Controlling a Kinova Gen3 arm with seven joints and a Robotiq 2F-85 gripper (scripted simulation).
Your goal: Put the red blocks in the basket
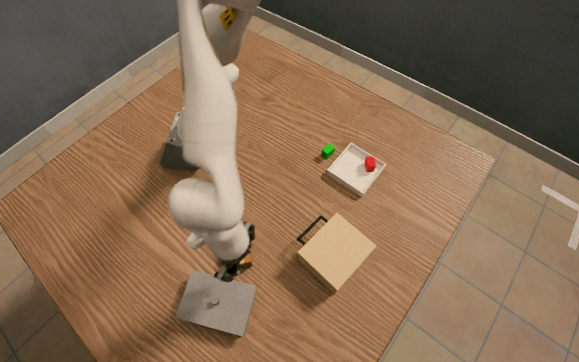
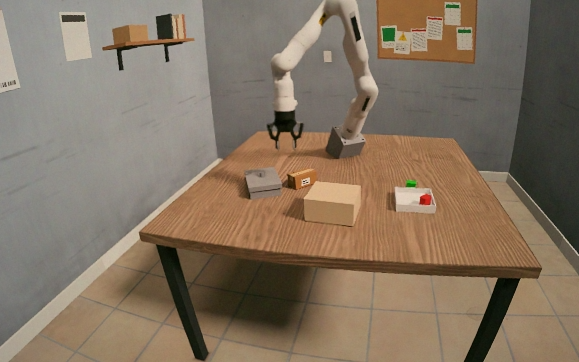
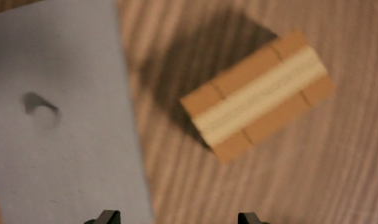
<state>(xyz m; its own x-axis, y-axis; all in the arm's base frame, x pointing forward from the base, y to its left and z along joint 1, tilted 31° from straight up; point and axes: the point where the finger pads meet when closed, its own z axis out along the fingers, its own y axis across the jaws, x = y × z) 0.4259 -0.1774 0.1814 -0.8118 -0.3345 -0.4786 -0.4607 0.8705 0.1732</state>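
My hand is 10 mm short of the grey lid, 110 mm to the left of it and 140 mm above it. From my hand the other things lie so: grey metal box: 10 mm ahead, 110 mm to the right, 170 mm below; blue block: 60 mm behind, 10 mm to the left, 170 mm below; brown cardboard box: 90 mm behind, 20 mm to the left, 160 mm below.
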